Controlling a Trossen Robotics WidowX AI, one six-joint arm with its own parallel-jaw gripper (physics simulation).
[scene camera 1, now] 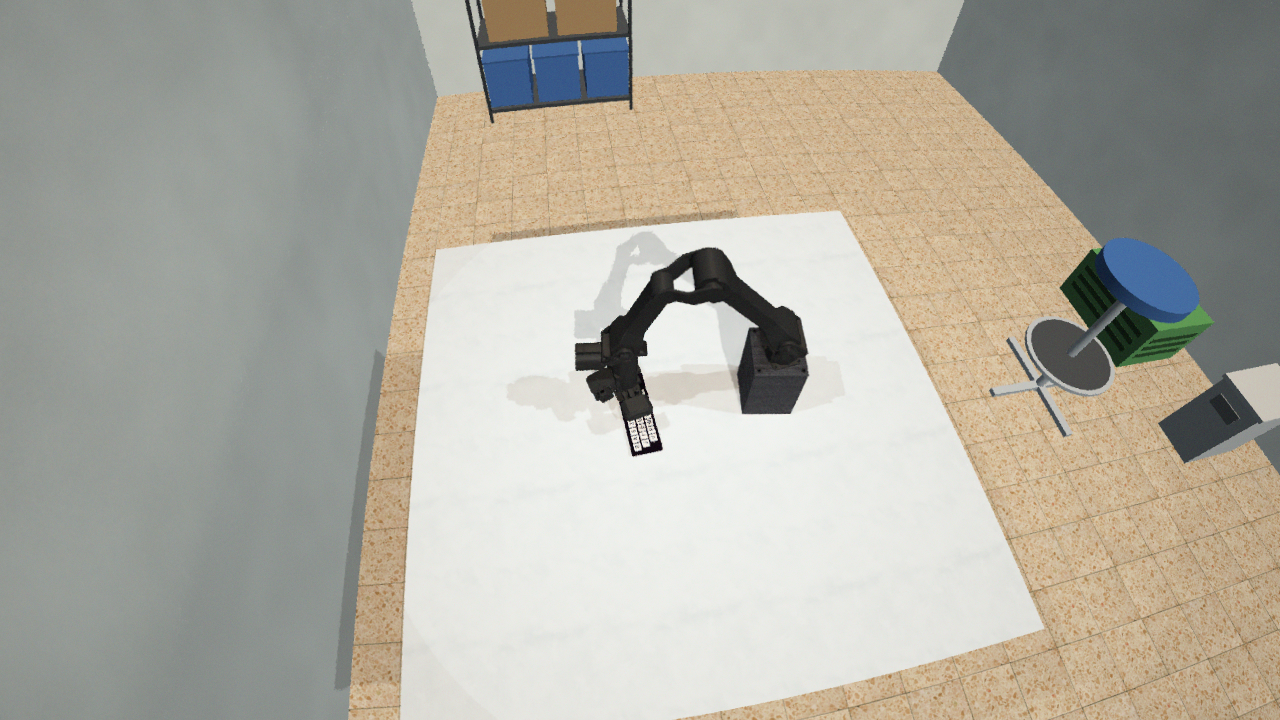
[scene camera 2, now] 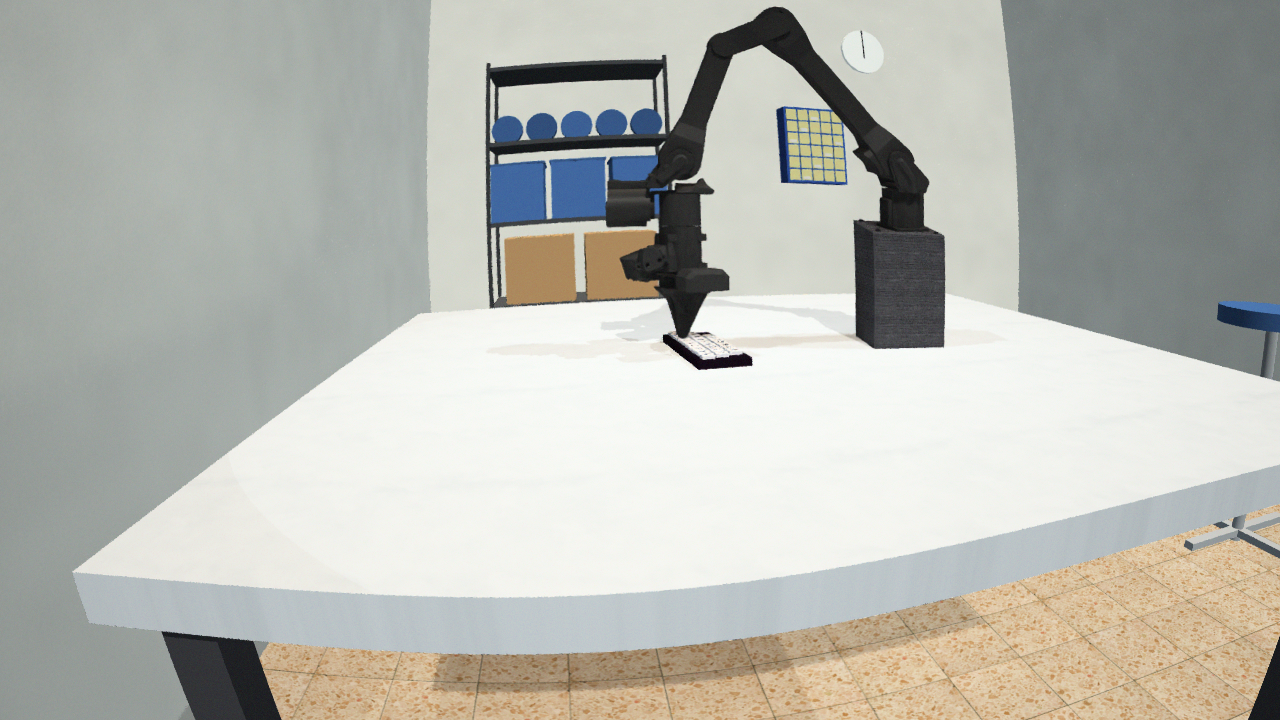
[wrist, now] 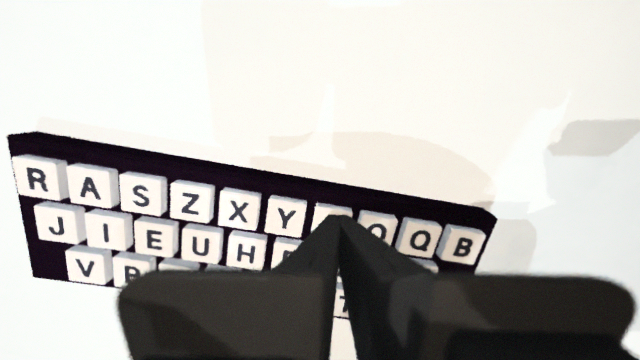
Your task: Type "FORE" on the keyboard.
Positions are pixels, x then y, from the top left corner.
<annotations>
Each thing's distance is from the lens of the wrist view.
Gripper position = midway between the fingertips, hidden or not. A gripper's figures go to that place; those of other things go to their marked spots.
gripper (wrist: 336, 224): 0.11 m
keyboard (wrist: 48, 259): 0.18 m
</annotations>
